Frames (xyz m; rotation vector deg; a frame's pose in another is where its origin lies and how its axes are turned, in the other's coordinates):
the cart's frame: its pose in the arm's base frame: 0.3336 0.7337 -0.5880 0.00 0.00 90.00
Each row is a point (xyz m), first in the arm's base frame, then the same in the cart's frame.
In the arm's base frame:
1: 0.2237 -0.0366 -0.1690
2: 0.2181 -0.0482 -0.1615
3: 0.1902 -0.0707 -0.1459
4: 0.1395 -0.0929 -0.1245
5: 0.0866 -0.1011 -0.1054
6: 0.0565 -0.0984 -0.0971
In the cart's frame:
1: -0.7703 0.1099 0.4190
2: -0.7819 0.1155 0.4265
3: -0.8044 0.1434 0.4421
4: -0.8266 0.1941 0.4635
5: -0.8348 0.2470 0.4826
6: -0.8321 0.2771 0.4909

